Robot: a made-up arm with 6 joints. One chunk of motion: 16 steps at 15 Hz.
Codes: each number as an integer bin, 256 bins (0 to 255) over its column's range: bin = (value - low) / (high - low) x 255, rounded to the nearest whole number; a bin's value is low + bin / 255 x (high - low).
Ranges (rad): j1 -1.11..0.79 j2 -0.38..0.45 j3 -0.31..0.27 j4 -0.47..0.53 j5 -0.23..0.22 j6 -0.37..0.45
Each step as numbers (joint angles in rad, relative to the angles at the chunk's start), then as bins.
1 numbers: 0.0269 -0.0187 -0.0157 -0.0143 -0.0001 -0.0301
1 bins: 153 111 129 116 130 106
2 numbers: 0.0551 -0.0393 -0.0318 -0.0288 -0.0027 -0.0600
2 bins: 156 105 122 113 129 96
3 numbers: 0.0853 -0.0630 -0.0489 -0.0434 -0.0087 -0.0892
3 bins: 160 97 115 109 125 87
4 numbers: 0.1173 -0.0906 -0.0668 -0.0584 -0.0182 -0.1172
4 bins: 165 89 107 105 120 79
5 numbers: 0.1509 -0.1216 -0.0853 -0.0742 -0.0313 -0.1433
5 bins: 169 79 99 101 113 70
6 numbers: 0.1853 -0.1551 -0.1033 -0.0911 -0.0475 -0.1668
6 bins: 174 69 91 97 103 63
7 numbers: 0.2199 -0.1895 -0.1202 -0.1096 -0.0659 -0.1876
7 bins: 178 59 83 92 93 57
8 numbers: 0.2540 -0.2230 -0.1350 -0.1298 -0.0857 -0.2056
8 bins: 183 48 77 87 82 51
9 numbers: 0.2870 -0.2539 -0.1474 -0.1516 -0.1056 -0.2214
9 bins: 187 39 71 81 70 46
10 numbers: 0.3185 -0.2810 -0.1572 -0.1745 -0.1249 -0.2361
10 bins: 192 30 67 75 60 42
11 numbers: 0.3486 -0.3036 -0.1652 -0.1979 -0.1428 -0.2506
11 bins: 196 23 64 69 49 37
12 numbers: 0.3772 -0.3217 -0.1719 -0.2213 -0.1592 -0.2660
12 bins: 200 18 61 63 40 32
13 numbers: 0.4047 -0.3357 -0.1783 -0.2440 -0.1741 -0.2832
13 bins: 203 14 58 58 32 27
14 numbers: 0.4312 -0.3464 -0.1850 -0.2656 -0.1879 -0.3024
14 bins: 207 10 55 52 24 21
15 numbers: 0.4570 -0.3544 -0.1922 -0.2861 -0.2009 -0.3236
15 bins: 210 8 52 47 16 14
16 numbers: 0.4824 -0.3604 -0.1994 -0.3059 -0.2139 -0.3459
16 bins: 214 6 49 42 9 7
